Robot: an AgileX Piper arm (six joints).
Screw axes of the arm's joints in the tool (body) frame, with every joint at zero. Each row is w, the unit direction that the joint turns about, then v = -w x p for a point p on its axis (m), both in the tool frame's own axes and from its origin. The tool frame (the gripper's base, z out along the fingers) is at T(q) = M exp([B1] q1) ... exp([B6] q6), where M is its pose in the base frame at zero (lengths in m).
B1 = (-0.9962, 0, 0.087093, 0, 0.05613, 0)
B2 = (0, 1, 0, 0.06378, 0, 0.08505)
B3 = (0, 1, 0, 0.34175, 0, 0.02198)
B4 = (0, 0, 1, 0, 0, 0)
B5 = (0, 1, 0, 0.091, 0, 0)
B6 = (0, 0, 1, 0, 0, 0)
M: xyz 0.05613 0 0.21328 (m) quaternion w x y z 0.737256 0 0.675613 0
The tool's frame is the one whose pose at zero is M.
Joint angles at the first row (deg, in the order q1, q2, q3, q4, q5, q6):
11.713, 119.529, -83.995, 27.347, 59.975, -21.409
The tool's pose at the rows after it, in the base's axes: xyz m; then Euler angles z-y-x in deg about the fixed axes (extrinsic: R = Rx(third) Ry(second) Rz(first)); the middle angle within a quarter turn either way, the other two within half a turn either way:
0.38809, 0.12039, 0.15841, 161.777, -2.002, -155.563
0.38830, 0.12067, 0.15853, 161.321, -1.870, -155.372
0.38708, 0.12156, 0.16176, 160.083, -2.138, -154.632
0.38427, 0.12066, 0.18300, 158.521, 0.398, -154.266
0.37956, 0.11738, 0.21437, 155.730, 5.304, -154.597
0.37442, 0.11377, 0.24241, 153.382, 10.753, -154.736
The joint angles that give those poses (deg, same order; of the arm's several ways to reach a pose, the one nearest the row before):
11.944, 119.529, -83.994, 28.524, 59.564, -21.410
11.944, 119.529, -83.994, 28.754, 59.443, -21.988
11.944, 119.139, -83.995, 29.479, 60.096, -23.453
11.943, 116.093, -83.996, 29.188, 60.238, -23.581
11.944, 111.454, -83.996, 27.597, 59.408, -23.680
11.944, 107.207, -83.860, 26.101, 57.633, -23.681

